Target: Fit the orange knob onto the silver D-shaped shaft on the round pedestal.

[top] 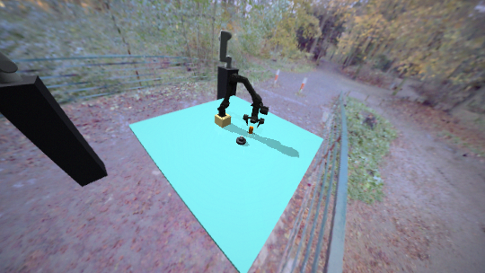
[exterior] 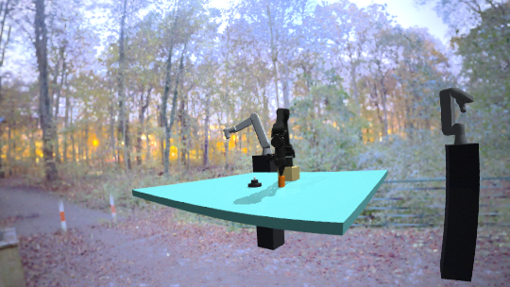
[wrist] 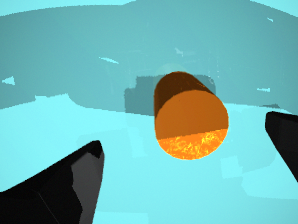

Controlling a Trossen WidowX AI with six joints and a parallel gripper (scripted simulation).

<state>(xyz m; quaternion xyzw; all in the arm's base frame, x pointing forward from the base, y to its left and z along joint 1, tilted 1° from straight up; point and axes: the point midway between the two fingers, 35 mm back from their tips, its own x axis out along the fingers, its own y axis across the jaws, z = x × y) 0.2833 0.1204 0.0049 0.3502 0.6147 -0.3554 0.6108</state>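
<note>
My gripper tip is 2 cm above the orange knob. Round my gripper tip: pedestal: 17 cm to the right, 4 cm below, 3 cm ahead.
</note>
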